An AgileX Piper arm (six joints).
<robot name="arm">
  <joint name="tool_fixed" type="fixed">
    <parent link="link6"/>
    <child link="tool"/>
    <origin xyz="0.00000 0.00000 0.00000" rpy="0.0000 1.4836 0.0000"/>
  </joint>
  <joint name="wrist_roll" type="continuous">
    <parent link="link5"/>
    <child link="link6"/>
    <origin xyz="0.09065 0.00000 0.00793"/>
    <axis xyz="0.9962 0 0.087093"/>
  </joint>
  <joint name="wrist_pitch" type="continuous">
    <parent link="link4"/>
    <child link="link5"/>
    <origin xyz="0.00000 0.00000 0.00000"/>
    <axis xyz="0 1 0"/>
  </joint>
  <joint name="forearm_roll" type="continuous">
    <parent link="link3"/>
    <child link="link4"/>
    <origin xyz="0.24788 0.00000 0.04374"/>
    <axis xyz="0.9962 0 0.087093"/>
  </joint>
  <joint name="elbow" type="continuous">
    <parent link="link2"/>
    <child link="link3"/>
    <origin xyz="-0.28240 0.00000 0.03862"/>
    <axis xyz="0 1 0"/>
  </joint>
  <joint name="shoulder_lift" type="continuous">
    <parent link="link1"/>
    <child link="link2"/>
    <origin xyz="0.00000 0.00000 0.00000"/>
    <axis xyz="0 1 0"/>
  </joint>
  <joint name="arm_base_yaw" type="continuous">
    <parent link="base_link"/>
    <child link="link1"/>
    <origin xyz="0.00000 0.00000 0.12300"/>
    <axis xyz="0 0 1"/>
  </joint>
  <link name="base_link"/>
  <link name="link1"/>
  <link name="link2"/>
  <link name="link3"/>
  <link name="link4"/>
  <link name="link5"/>
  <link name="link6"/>
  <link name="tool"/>
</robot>
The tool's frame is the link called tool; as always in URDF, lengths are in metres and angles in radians. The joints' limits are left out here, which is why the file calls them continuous.
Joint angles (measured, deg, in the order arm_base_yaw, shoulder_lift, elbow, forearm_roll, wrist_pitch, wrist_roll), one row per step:
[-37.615 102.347 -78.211 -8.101 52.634 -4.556]
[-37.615 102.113 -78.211 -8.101 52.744 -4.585]
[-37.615 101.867 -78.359 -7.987 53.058 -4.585]
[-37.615 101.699 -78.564 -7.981 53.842 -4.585]
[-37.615 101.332 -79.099 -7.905 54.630 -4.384]
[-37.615 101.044 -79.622 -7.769 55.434 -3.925]
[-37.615 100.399 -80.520 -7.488 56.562 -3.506]
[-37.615 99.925 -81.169 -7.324 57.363 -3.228]
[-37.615 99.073 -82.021 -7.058 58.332 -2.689]
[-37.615 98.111 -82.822 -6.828 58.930 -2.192]
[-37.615 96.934 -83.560 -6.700 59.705 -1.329]
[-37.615 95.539 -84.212 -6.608 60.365 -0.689]
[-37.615 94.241 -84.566 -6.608 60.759 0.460]
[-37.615 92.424 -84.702 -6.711 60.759 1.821]
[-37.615 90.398 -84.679 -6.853 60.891 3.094]
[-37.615 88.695 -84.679 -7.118 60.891 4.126]
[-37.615 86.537 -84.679 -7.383 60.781 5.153]
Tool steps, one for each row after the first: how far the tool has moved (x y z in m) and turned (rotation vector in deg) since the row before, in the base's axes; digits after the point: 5 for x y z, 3 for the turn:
[-0.00053 0.00039 0.00146 -0.086 -0.088 0.013]
[-0.00044 0.00047 0.00212 0.024 -0.123 -0.078]
[-0.00088 0.00055 0.00168 0.224 0.337 -0.105]
[-0.00055 0.00042 0.00452 -0.007 -0.176 -0.316]
[-0.00045 0.00044 0.00394 0.152 -0.200 -0.577]
[-0.00080 0.00091 0.00785 0.000 -0.595 -0.615]
[-0.00070 0.00070 0.00574 -0.042 -0.420 -0.402]
[-0.00138 0.00139 0.00903 -0.163 -0.884 -0.683]
[-0.00147 0.00145 0.00966 -0.441 -1.201 -0.579]
[-0.00259 0.00212 0.01058 -0.415 -1.237 -0.910]
[-0.00341 0.00271 0.01150 -0.629 -1.353 -0.675]
[-0.00353 0.00267 0.00949 -0.473 -1.372 -1.089]
[-0.00506 0.00372 0.01168 -0.892 -1.952 -1.213]
[-0.00633 0.00462 0.01179 -0.870 -1.858 -1.133]
[-0.00555 0.00382 0.00990 -0.917 -1.582 -0.894]
[-0.00719 0.00509 0.01233 -1.241 -2.048 -0.867]

